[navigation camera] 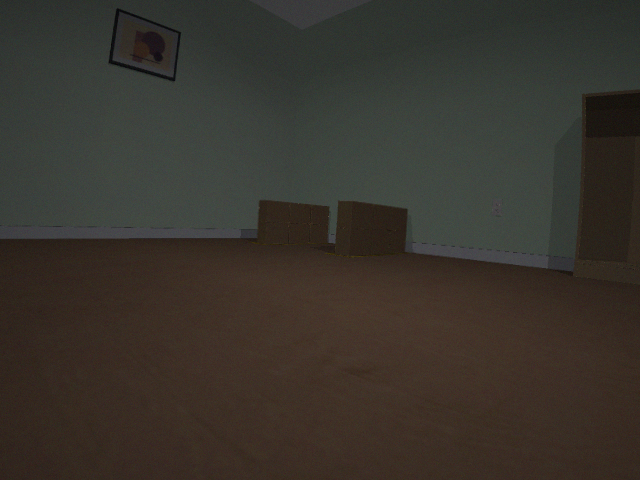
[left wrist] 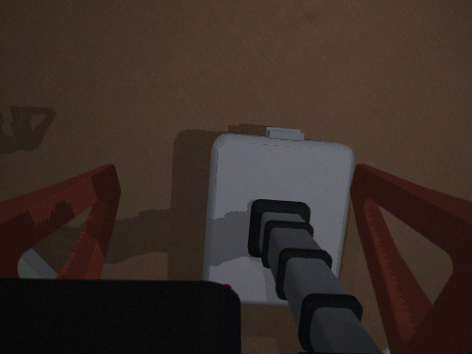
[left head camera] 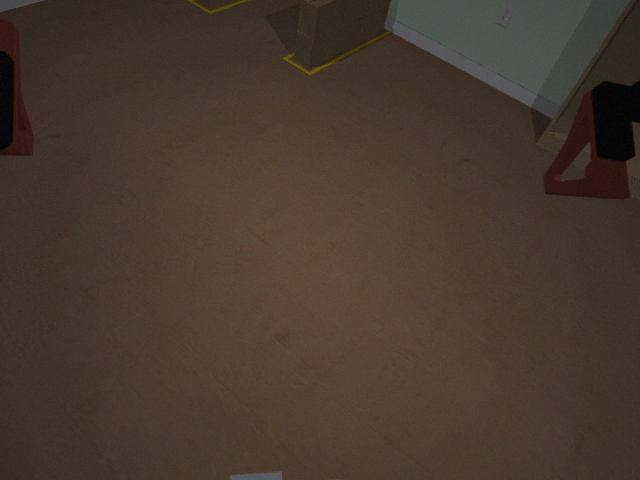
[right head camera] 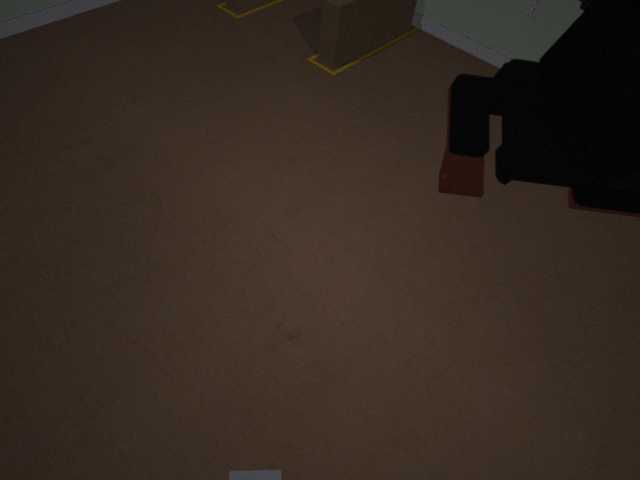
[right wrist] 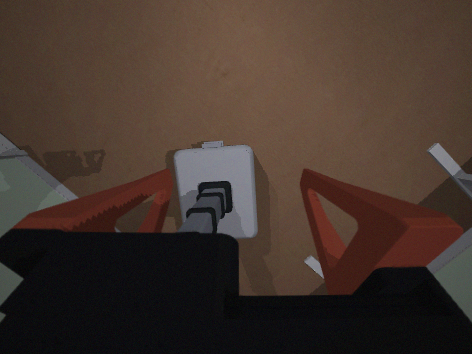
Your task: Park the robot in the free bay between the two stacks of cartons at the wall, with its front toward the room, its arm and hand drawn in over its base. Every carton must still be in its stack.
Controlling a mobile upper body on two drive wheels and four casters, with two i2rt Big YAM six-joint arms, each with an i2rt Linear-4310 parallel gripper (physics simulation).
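Frame: origin at the left arm's base, x back, y right, z up, level; centimetres.
Seen in the pictures: left gripper, fingertip midpoint: [left wrist: 235, 177]; right gripper, fingertip midpoint: [left head camera: 602, 193] [right head camera: 506, 191] [right wrist: 236, 176].
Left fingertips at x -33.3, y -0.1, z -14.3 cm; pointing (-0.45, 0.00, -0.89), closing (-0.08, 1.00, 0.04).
Note:
A point is followed by its place in that frame.
Two carton stacks stand by the wall, ahead of the robot across the floor. The nearer, right-hand stack [navigation camera: 371, 228] [left head camera: 341, 31] {y 74.9, x -273.1, z -126.3 cm} [right head camera: 366, 31] {y 75.4, x -273.7, z -127.5 cm} stands upright inside a yellow floor outline. The farther, left-hand stack [navigation camera: 293, 223] {y 17.6, x -336.2, z -123.1 cm} is also upright; in the head views its base is cut off at the top edge. The bay between them shows as a narrow gap in the navigation view. My left gripper [left wrist: 235, 177] {y -0.1, x -33.3, z -14.3 cm} is open and empty, over the robot's white base. My right gripper [right wrist: 236, 176] {y 44.5, x -32.0, z -14.8 cm} is open and empty, near the base's front in the wrist view.
A tall wooden cabinet [navigation camera: 604, 196] {y 208.0, x -205.8, z -91.8 cm} [left head camera: 594, 77] {y 201.2, x -212.6, z -107.1 cm} stands against the wall at the right. A socket [navigation camera: 496, 208] {y 163.7, x -260.6, z -101.8 cm} [left head camera: 504, 15] {y 163.8, x -260.4, z -101.4 cm} is on the wall between it and the cartons. A framed picture [navigation camera: 145, 44] {y -110.7, x -293.9, z 15.7 cm} hangs on the left wall.

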